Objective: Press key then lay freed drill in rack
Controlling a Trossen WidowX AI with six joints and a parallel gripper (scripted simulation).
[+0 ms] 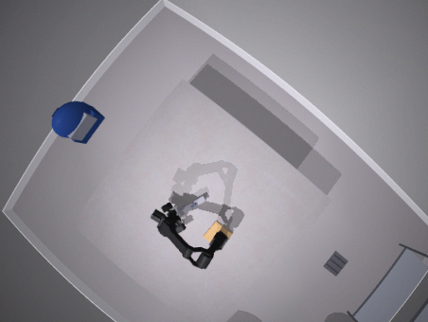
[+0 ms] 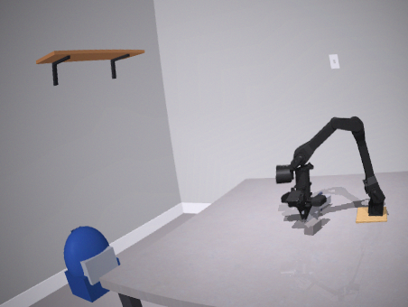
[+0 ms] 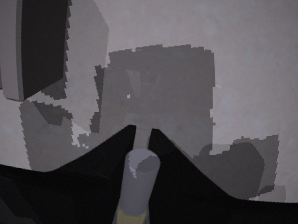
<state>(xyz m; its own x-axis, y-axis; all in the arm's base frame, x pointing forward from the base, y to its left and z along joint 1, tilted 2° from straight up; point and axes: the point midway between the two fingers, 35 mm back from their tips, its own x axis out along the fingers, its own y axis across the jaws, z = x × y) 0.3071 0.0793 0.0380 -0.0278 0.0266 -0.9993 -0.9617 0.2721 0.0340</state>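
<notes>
Right now the drill is 10 mm behind my gripper tip, 50 mm to the right of it and 30 mm above it. The rest, counted from my gripper tip: blue key (40 mm behind, 130 mm to the right, 30 mm above); then pale fixture (30 mm behind, 110 mm to the right, 10 mm above); then rack (60 mm behind, 70 mm to the left).
</notes>
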